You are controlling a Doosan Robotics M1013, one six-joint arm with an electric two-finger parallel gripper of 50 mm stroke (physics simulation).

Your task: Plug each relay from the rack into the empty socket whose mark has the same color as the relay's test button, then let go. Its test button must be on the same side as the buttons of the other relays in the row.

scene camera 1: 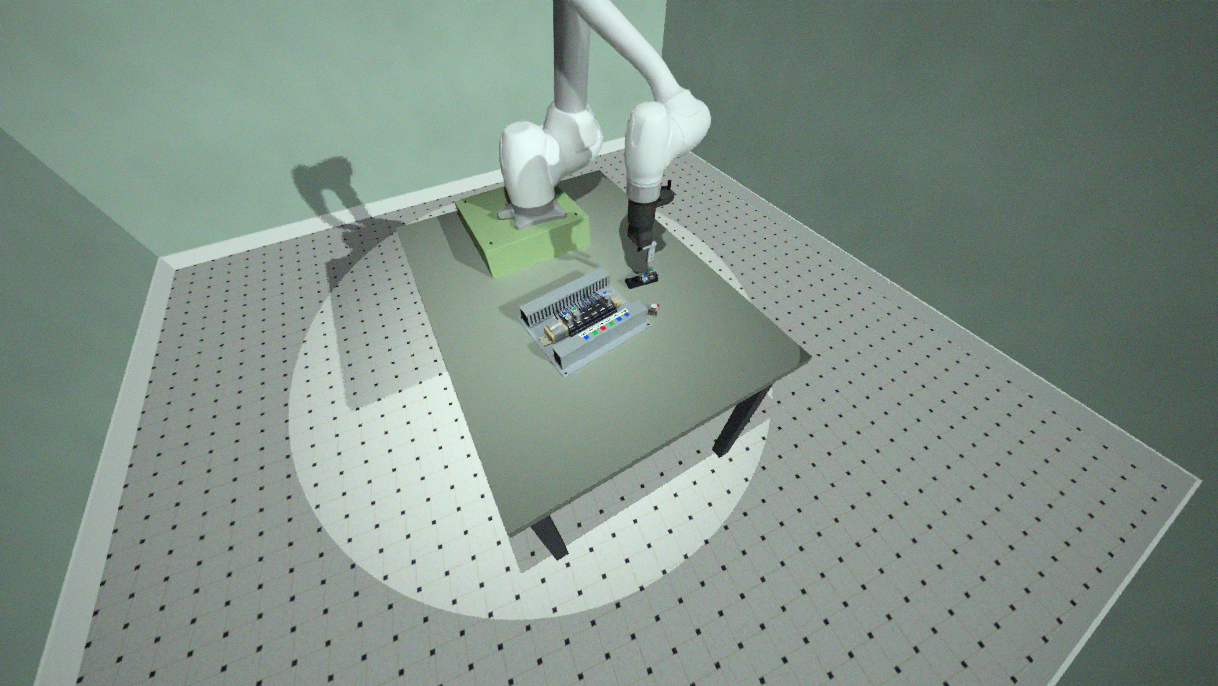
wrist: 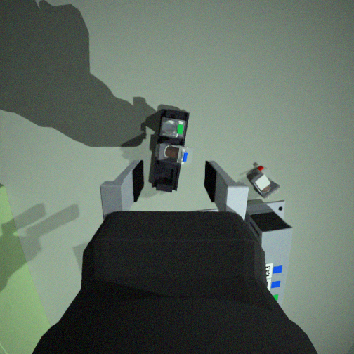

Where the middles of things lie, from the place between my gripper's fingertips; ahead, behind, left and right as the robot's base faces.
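My gripper's 110 mm above the black relay rack (wrist: 165, 175), and it's 10 mm past the rack as well.
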